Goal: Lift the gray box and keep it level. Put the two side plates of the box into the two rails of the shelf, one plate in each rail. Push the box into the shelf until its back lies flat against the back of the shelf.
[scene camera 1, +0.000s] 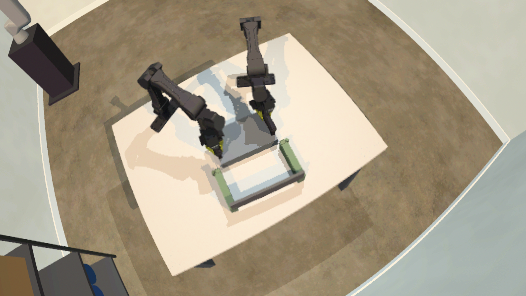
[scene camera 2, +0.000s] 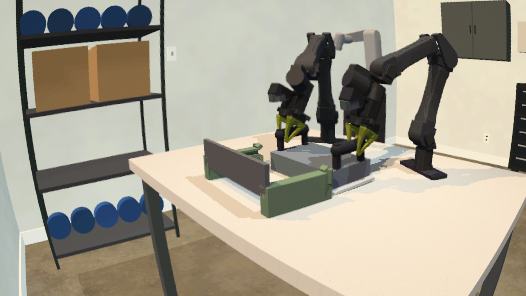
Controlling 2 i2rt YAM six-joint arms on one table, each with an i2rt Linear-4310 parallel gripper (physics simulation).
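Where they show: left gripper, between the fingertips: (scene camera 1: 265, 119) (scene camera 2: 353, 154); right gripper, between the fingertips: (scene camera 1: 218, 153) (scene camera 2: 282, 141); left arm's base, origin of its link: (scene camera 2: 422, 170); right arm's base, origin of its link: (scene camera 1: 165, 115) (scene camera 2: 327, 141).
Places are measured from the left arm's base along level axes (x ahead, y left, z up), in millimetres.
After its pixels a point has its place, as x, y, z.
Note:
The gray box (scene camera 1: 248, 141) {373, -56, 59} lies at the open mouth of the shelf, also in scene camera 2 (scene camera 2: 316, 161) {373, -28, 59}. It looks level; I cannot tell if it is clear of the table. A pale side plate (scene camera 2: 353, 184) {296, 58, 11} shows along its lower edge. The shelf has two green rails (scene camera 1: 224, 189) {585, -170, 70} (scene camera 1: 292, 160) {484, 122, 70} joined by a dark back plate (scene camera 1: 268, 191) {615, 9, 92} (scene camera 2: 235, 167) {604, 38, 82}. My left gripper (scene camera 1: 272, 130) (scene camera 2: 347, 156) {287, 29, 86} is shut on the box's right side. My right gripper (scene camera 1: 219, 154) {427, -185, 86} (scene camera 2: 292, 143) {427, -185, 86} is shut on its left side.
The near green rail (scene camera 2: 296, 193) {485, 144, 42} stands just in front of the box. A tall rack (scene camera 2: 91, 121) with cardboard boxes and blue balls stands off the table. A dark pedestal (scene camera 1: 44, 64) stands on the floor beyond the arms.

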